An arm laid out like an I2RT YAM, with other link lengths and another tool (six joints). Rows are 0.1 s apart.
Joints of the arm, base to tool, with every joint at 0 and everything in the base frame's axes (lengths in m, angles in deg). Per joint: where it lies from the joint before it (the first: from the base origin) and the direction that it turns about. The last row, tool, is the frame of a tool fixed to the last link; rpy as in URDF.
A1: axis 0 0 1 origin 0 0 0.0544
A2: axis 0 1 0 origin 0.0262 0.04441 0.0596
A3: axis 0 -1 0 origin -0.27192 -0.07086 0
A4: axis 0 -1 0 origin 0.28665 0.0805 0.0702
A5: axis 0 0 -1 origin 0.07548 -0.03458 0.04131
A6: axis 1 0 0 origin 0.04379 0 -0.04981
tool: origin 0.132 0.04 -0.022 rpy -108.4 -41.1 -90
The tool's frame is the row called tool.
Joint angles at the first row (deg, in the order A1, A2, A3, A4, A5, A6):
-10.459, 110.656, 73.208, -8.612, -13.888, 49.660
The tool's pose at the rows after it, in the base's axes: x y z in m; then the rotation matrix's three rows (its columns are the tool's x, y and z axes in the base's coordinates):
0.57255, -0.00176, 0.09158; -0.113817, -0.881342, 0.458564; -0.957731, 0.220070, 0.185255; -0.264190, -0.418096, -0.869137
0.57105, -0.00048, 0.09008; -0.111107, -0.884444, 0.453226; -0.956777, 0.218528, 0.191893; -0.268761, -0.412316, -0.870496
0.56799, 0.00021, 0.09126; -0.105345, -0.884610, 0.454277; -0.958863, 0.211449, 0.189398; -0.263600, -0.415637, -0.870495
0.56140, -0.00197, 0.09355; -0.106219, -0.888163, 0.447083; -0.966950, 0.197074, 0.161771; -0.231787, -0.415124, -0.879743
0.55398, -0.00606, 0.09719; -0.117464, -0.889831, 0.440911; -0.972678, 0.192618, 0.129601; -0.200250, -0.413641, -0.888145
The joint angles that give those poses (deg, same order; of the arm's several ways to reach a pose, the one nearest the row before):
-10.460, 110.215, 73.652, -8.878, -13.536, 49.219
-10.459, 110.214, 73.477, -9.053, -13.885, 49.219
-10.459, 109.514, 72.776, -8.965, -13.889, 48.781
-10.459, 108.021, 71.984, -10.102, -12.573, 47.379
-10.547, 106.176, 71.023, -11.337, -10.901, 46.407

